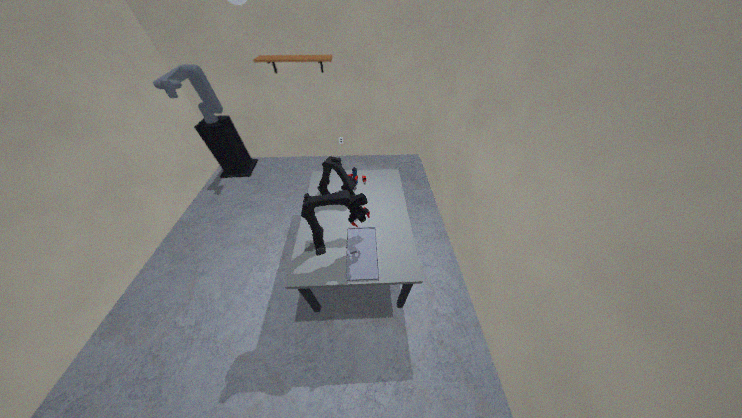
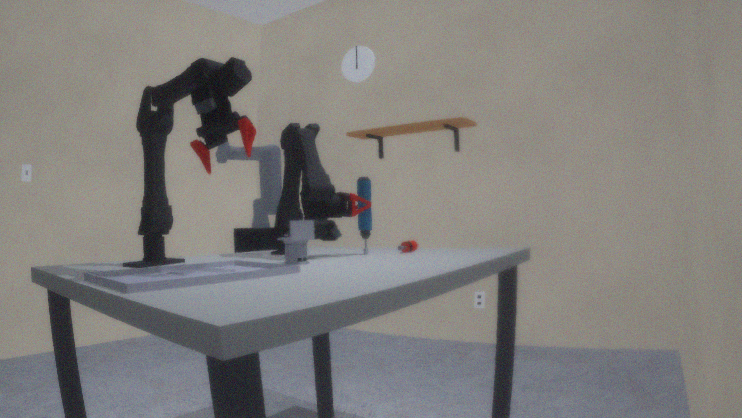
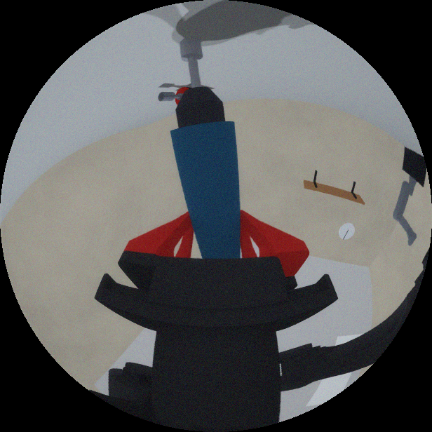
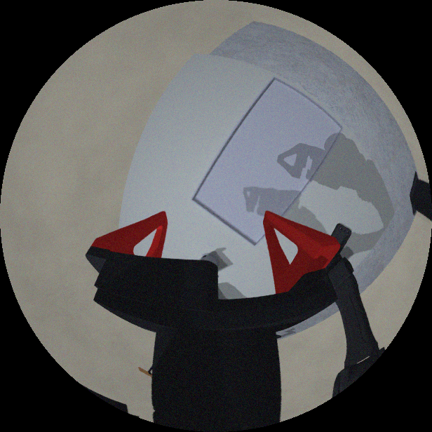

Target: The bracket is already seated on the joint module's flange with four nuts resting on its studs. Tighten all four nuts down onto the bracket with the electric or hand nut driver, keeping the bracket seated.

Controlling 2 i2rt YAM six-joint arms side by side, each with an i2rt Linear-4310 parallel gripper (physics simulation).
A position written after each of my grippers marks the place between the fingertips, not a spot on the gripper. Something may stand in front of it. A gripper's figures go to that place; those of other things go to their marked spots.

Scene:
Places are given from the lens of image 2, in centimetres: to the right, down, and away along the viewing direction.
my right gripper (image 2: 228,165): -30, -9, 96
blue electric nut driver (image 2: 365,217): -2, 3, 146

